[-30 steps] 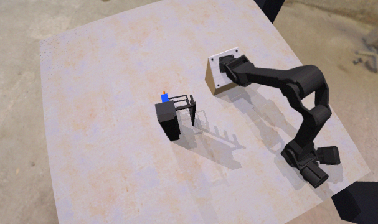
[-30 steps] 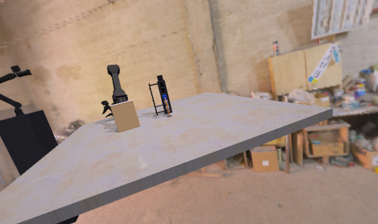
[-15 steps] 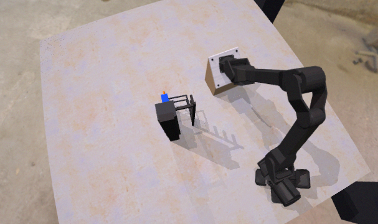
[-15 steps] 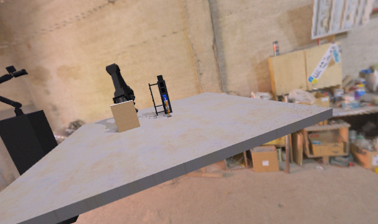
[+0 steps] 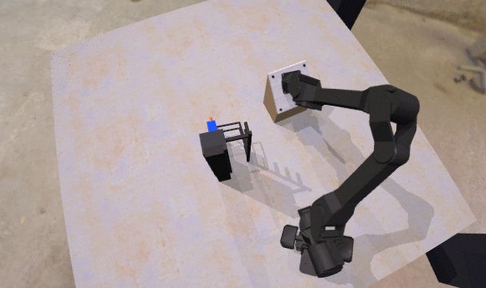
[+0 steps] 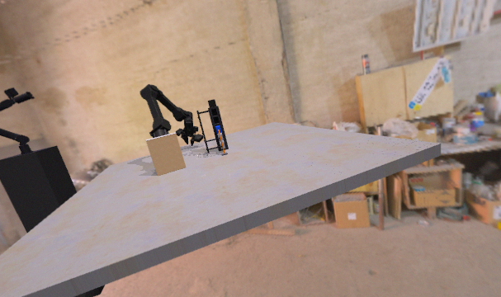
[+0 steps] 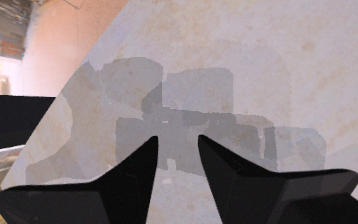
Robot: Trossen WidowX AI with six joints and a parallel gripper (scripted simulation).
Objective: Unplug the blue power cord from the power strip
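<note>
My gripper tip is 18 cm short of the blue plug, 40 cm to the left of it and 12 cm below it.
</note>
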